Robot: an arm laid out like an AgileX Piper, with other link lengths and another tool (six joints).
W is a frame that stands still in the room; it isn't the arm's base.
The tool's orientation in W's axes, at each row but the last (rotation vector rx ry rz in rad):
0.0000 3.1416 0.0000
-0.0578 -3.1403 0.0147
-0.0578 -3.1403 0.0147
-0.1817 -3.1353 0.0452
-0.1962 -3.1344 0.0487
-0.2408 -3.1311 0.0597
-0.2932 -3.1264 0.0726
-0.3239 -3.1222 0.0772
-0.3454 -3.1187 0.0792
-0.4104 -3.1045 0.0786
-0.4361 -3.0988 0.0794
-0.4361 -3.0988 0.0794
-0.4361 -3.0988 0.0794
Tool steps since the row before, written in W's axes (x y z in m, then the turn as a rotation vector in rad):
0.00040 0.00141 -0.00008 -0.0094 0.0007 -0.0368
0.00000 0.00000 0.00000 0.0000 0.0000 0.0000
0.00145 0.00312 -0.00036 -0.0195 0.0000 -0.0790
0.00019 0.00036 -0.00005 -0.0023 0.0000 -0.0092
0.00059 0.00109 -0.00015 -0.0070 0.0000 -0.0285
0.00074 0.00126 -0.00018 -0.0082 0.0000 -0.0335
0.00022 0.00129 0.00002 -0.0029 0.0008 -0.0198
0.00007 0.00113 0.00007 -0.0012 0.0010 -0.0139
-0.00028 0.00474 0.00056 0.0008 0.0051 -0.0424
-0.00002 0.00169 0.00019 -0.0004 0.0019 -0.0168
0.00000 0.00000 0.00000 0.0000 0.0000 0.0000
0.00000 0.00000 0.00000 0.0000 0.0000 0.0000
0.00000 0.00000 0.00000 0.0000 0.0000 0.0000
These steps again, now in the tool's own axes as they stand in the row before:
-0.00040 0.00141 0.00008 0.0094 0.0007 0.0368
0.00000 0.00000 0.00000 0.0000 0.0000 0.0000
-0.00133 0.00317 0.00033 0.0194 0.0000 0.0790
-0.00015 0.00038 0.00004 0.0023 0.0000 0.0092
-0.00045 0.00116 0.00011 0.0070 0.0000 0.0285
-0.00054 0.00136 0.00013 0.0082 0.0000 0.0335
0.00002 0.00131 -0.00008 0.0031 0.0012 0.0198
0.00016 0.00112 -0.00013 0.0014 0.0014 0.0138
0.00131 0.00453 -0.00079 0.0005 0.0073 0.0421
0.00046 0.00161 -0.00027 0.0008 0.0026 0.0167
0.00000 0.00000 0.00000 0.0000 0.0000 0.0000
0.00000 0.00000 0.00000 0.0000 0.0000 0.0000
0.00000 0.00000 0.00000 0.0000 0.0000 0.0000

